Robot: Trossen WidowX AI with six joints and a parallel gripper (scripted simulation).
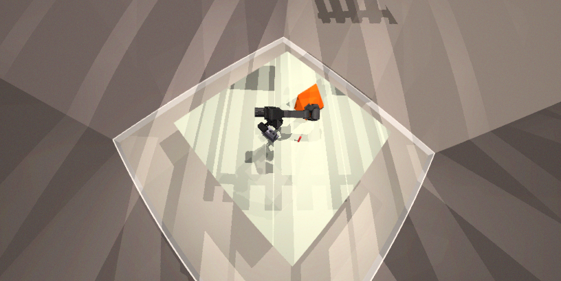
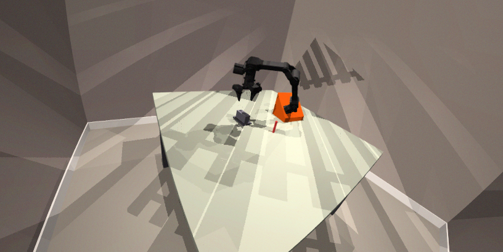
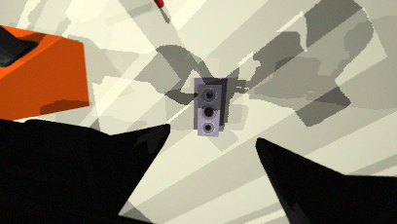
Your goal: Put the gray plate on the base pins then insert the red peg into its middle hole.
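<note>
Now: gripper tip 19 cm to the right of the red peg, 13 cm past it and 10 cm above it. Round my gripper tip: gray plate (10 cm below).
</note>
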